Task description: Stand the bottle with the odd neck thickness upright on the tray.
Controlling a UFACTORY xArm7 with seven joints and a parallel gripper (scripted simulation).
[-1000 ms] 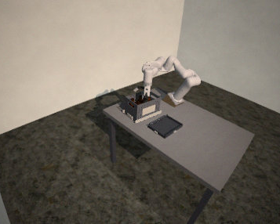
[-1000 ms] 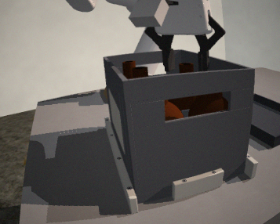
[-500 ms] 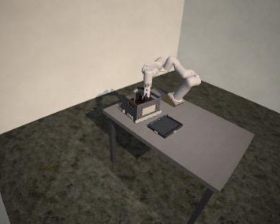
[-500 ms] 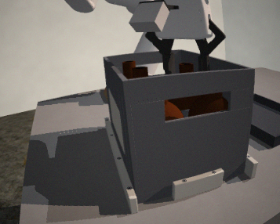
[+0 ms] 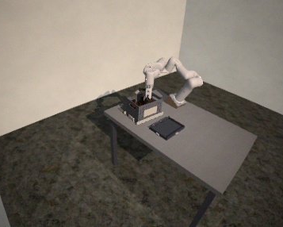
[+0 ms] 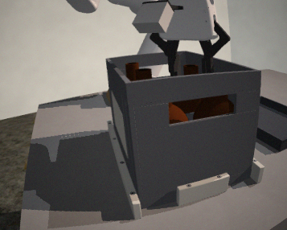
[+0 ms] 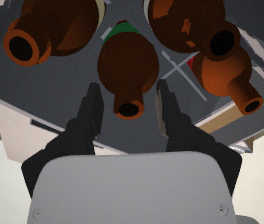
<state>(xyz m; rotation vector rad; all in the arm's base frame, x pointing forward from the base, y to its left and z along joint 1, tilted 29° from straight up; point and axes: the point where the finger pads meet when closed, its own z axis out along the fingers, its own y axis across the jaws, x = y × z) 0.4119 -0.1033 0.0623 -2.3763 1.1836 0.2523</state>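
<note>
Right now my hand is 10 mm past the dark grey crate, 40 mm to the left of it and 70 mm above it. The rest, counted from my hand: dark flat tray 10 mm behind, 250 mm to the left, 150 mm below; then glass bottle 100 mm behind, 70 mm to the right, 70 mm below.
</note>
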